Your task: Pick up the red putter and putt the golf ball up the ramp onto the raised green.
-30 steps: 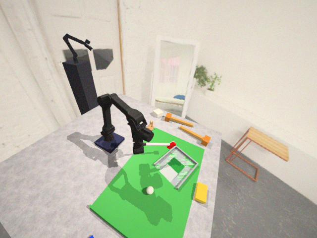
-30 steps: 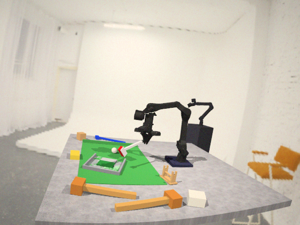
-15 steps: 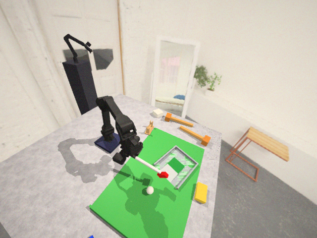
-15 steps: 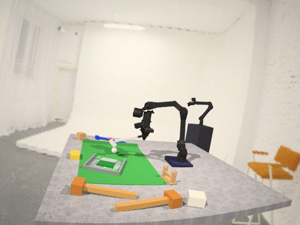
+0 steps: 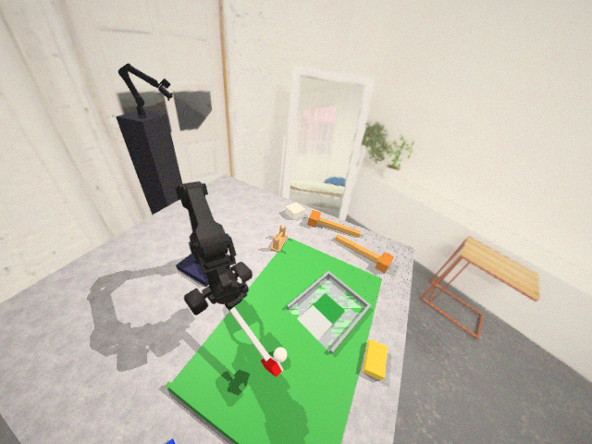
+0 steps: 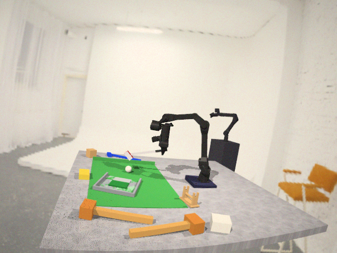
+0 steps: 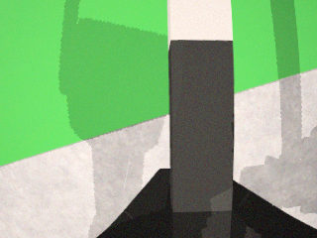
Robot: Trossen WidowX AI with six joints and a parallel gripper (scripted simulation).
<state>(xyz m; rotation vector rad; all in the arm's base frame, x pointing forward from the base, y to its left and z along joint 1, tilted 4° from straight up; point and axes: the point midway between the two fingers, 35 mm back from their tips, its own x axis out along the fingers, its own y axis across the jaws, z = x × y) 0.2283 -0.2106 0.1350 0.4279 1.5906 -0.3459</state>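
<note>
The red putter is 110 mm ahead of my gripper tip, 50 mm to the right of it and 10 mm below it. From my gripper tip the other things lie so: blue putter: 150 mm ahead, 400 mm to the right, 130 mm below; white golf ball: 210 mm ahead, 50 mm to the right, 120 mm below; green mat: 240 mm ahead, 80 mm to the left, 140 mm below.
</note>
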